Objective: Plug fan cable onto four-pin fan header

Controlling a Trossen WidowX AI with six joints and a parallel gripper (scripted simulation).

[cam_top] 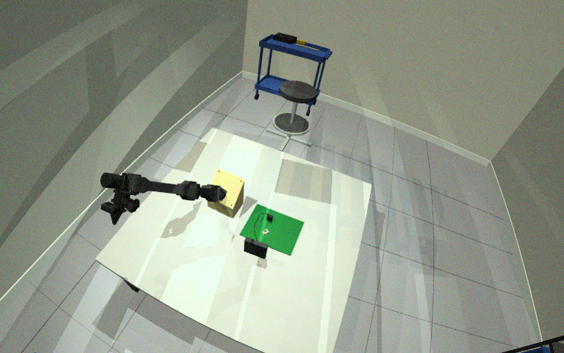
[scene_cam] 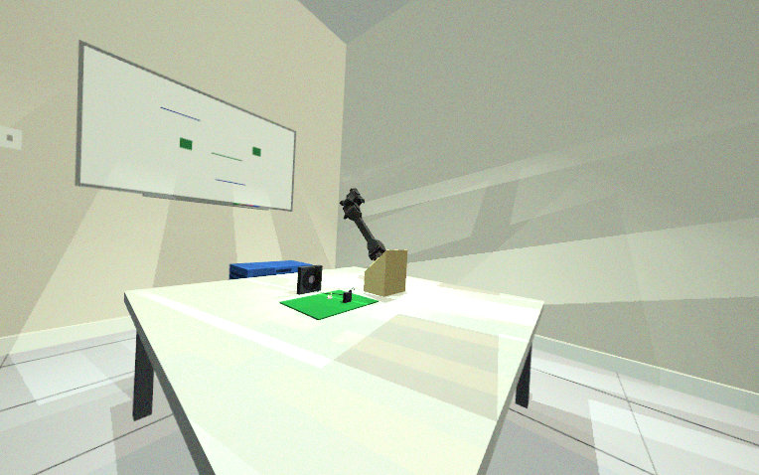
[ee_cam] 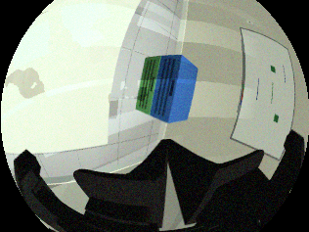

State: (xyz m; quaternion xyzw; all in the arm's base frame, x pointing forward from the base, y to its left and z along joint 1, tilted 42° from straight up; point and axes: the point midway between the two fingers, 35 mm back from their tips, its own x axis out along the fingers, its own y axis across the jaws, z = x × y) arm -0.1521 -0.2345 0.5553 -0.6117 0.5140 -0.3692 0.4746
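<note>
The dark plug lies 40 cm ahead of my gripper tip, 66 cm to the left of it and 36 cm below it. From my gripper tip the other things lie so: green board (45 cm ahead, 62 cm to the left, 39 cm below); then black fan (45 cm ahead, 44 cm to the left, 32 cm below).
</note>
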